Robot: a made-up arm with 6 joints.
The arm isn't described. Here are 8 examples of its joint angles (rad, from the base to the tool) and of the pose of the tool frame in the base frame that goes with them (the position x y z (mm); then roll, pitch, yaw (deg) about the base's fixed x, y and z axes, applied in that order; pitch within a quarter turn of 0, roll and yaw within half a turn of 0).
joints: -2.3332 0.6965 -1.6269 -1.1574 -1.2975 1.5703
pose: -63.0 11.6 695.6 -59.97 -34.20 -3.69
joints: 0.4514 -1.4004 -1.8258 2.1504 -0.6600 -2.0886
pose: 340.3 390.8 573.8 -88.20 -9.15 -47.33
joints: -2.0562 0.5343 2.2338 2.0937 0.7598 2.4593
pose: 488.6 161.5 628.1 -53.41 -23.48 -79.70
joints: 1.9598 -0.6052 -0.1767 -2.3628 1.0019 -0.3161
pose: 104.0 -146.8 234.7 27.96 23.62 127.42
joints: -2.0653 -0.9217 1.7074 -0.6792 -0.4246 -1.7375
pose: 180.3 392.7 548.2 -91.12 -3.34 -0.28
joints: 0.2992 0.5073 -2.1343 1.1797 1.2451 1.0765
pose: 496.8 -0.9 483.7 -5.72 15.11 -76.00
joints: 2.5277 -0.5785 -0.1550 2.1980 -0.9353 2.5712
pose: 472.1 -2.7 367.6 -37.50 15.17 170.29
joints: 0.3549 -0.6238 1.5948 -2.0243 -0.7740 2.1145
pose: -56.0 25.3 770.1 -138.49 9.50 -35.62
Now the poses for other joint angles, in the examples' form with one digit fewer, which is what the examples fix.
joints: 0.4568 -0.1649 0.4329 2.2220 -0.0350 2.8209
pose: 416 -112 854 80.5 -25.1 128.8
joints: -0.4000 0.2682 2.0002 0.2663 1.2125 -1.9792
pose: 190 -7 1042 -95.6 -44.7 -5.0
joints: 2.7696 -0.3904 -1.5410 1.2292 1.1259 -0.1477
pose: 477 -11 758 -155.6 17.1 34.1
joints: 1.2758 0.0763 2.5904 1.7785 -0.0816 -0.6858
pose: 403 44 632 -30.3 -5.5 89.7
